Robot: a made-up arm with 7 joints.
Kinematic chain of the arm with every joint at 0, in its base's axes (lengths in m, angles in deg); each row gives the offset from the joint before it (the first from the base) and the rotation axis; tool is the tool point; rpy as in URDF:
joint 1: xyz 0 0.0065 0.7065 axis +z
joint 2: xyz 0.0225 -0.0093 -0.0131 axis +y
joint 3: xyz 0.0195 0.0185 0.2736 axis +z
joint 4: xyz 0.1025 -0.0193 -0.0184 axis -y
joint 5: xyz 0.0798 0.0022 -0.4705 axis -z
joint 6: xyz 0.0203 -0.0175 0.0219 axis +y
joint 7: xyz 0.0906 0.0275 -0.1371 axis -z
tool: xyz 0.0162 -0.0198 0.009 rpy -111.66 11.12 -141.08
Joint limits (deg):
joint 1: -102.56..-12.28
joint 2: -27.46..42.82
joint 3: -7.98..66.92
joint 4: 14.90..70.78
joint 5: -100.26..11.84
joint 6: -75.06..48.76
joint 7: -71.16..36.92
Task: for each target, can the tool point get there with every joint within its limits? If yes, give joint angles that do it. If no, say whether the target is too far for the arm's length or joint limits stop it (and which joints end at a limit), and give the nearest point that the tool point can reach.
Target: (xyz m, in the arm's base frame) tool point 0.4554 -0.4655 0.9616
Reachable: yes | joints -85.15 -2.35 29.58 64.24 -44.70 -43.07 -24.81
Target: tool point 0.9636 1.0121 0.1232
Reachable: no: too far | nearest point 0.5864 0.4850 0.5045 | short by 0.752 m
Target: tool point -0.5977 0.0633 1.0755
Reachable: no: joint limits stop it (at a limit: joint 1, joint 2, joint 3, joint 4, joint 5, joint 6) | nearest point -0.2033 -0.3027 1.2655 | short by 0.571 m
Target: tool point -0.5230 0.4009 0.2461
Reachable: no: joint limits stop it (at a limit: joint 1, joint 2, joint 3, joint 4, joint 5, joint 7) | nearest point -0.0746 0.3452 0.4222 | short by 0.485 m
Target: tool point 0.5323 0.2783 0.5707
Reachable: yes | joints -23.34 -5.35 46.16 33.09 -52.64 6.70 -28.11
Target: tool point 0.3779 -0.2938 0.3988
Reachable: yes | joints -44.74 4.42 5.65 24.75 -38.17 35.98 -8.58
